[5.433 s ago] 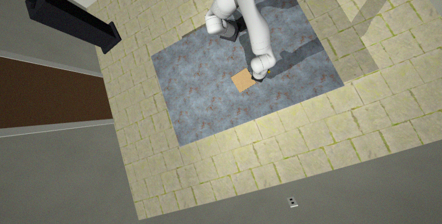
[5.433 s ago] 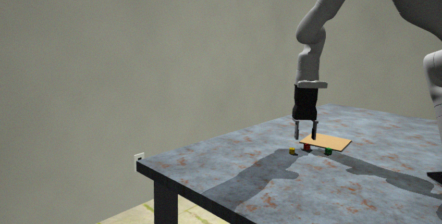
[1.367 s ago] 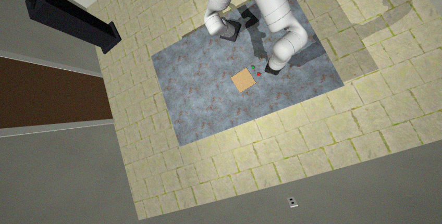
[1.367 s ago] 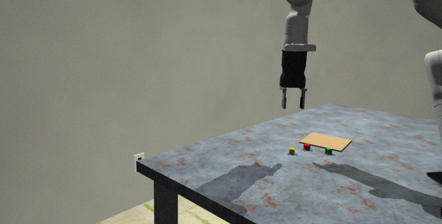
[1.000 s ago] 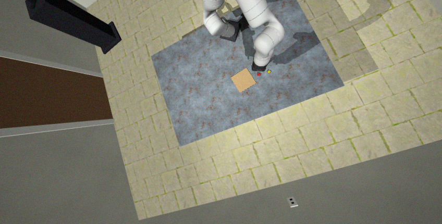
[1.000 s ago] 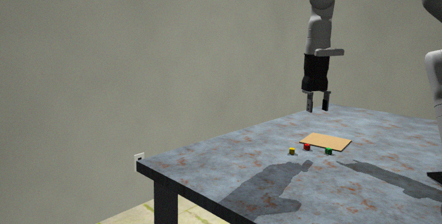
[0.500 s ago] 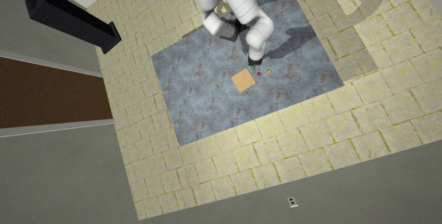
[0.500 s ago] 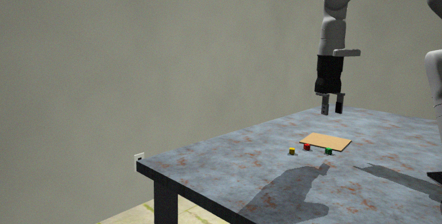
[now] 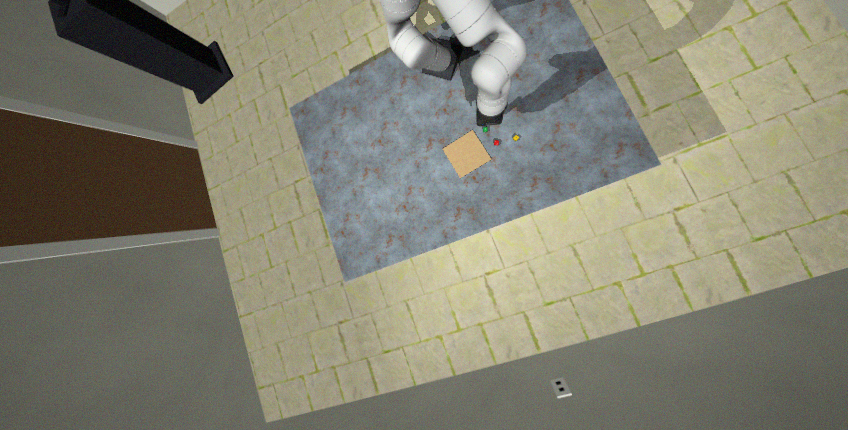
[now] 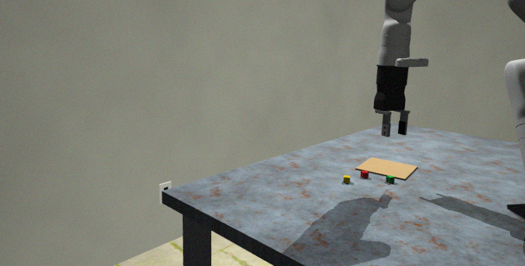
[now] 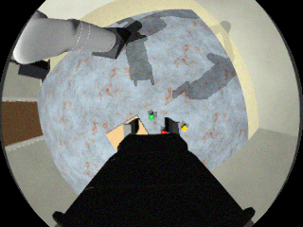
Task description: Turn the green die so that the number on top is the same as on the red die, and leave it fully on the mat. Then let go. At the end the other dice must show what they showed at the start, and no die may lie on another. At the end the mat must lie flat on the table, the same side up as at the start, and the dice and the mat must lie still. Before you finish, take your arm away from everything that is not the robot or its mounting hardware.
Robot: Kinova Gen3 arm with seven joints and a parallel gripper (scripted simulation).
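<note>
Right now my hand is 140 mm above the green die. The rest, counted from my hand: red die: 70 mm ahead, 10 mm to the left, 140 mm below; then tan mat: 40 mm ahead, 110 mm to the right, 150 mm below; then yellow die: 90 mm ahead, 70 mm to the left, 140 mm below.
</note>
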